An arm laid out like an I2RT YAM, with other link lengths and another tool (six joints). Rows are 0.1 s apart.
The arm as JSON. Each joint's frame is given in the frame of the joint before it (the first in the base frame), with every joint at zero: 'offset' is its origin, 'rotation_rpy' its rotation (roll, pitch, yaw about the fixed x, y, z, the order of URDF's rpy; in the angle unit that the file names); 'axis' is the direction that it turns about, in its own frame. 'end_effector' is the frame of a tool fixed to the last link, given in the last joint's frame.
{
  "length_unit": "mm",
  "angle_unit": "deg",
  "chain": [
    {
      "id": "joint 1",
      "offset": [
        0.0,
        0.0,
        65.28
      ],
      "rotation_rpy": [
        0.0,
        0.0,
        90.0
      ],
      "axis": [
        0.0,
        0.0,
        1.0
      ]
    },
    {
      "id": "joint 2",
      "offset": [
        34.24,
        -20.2,
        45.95
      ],
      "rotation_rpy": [
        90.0,
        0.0,
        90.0
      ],
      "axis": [
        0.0,
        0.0,
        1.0
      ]
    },
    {
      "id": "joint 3",
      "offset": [
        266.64,
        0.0,
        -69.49
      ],
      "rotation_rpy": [
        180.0,
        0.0,
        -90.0
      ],
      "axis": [
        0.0,
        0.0,
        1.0
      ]
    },
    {
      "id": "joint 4",
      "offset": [
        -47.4,
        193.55,
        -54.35
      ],
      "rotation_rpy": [
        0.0,
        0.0,
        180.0
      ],
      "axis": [
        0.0,
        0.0,
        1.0
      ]
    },
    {
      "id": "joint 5",
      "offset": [
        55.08,
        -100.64,
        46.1
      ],
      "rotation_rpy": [
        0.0,
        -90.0,
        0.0
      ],
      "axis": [
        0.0,
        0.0,
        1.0
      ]
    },
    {
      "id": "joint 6",
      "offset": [
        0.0,
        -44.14,
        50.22
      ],
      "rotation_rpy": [
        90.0,
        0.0,
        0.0
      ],
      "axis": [
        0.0,
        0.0,
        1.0
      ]
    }
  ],
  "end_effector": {
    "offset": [
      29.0,
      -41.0,
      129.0
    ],
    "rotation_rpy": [
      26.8,
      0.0,
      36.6
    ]
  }
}
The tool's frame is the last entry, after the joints.
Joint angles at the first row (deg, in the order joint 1, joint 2, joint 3, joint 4, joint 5, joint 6):
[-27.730, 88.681, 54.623, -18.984, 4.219, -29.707]
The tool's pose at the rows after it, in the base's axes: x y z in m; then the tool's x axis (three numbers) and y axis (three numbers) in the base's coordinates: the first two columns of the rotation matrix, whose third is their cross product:
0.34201 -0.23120 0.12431 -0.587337 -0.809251 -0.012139 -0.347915 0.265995 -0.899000
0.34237 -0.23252 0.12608 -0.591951 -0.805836 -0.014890 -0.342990 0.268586 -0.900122
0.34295 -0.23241 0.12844 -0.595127 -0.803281 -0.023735 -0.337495 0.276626 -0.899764
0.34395 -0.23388 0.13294 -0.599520 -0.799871 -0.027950 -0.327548 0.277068 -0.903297
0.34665 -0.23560 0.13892 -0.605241 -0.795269 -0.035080 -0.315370 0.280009 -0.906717
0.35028 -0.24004 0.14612 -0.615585 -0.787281 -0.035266 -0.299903 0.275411 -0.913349
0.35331 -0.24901 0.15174 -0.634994 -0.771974 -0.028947 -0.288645 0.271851 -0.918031
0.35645 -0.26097 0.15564 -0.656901 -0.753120 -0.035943 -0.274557 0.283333 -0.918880
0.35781 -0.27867 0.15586 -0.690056 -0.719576 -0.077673 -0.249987 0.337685 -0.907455
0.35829 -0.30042 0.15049 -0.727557 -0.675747 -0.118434 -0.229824 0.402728 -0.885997
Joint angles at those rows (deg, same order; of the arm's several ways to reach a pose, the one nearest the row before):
[-27.774, 88.922, 55.013, -19.073, 4.400, -29.641]
[-27.864, 88.947, 55.407, -19.290, 4.438, -29.368]
[-27.862, 88.858, 56.048, -20.009, 4.177, -28.874]
[-27.927, 88.682, 56.698, -20.345, 4.208, -28.561]
[-27.874, 88.751, 58.008, -21.081, 4.252, -27.974]
[-27.867, 89.108, 59.501, -21.350, 4.858, -27.447]
[-28.270, 90.199, 61.586, -21.827, 5.881, -26.945]
[-29.335, 91.975, 64.382, -22.688, 5.982, -26.250]
[-31.731, 94.949, 68.919, -25.203, 4.105, -24.409]
[-34.536, 99.192, 74.558, -28.511, 2.065, -22.473]

